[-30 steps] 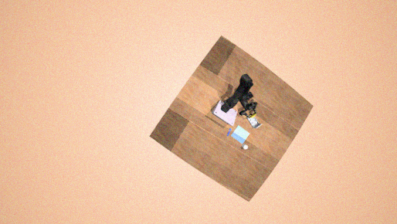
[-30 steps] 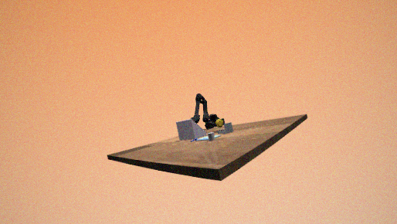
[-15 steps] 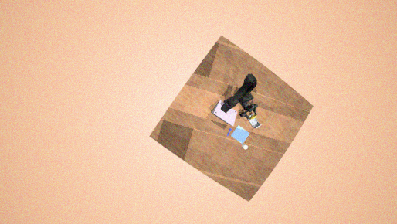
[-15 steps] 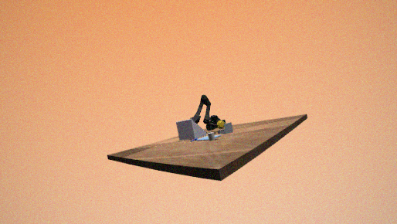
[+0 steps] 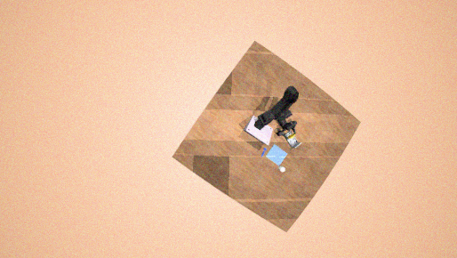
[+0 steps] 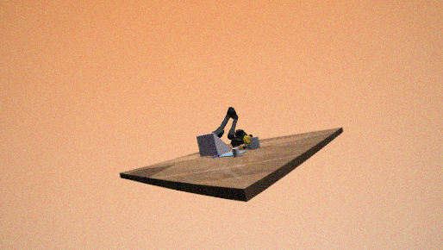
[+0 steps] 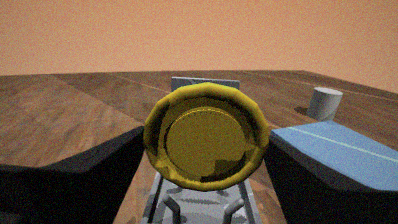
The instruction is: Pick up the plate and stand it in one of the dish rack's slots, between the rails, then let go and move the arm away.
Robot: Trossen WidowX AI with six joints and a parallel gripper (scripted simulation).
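My gripper tip is now 20 mm short of the grey dish rack, 10 mm to the left of it and 40 mm above it. The rest, counted from my gripper tip: blue spoon (120 mm behind, 230 mm to the right, 60 mm below); then grey cup (90 mm ahead, 280 mm to the right, 40 mm below); then yellow plate (10 mm behind).
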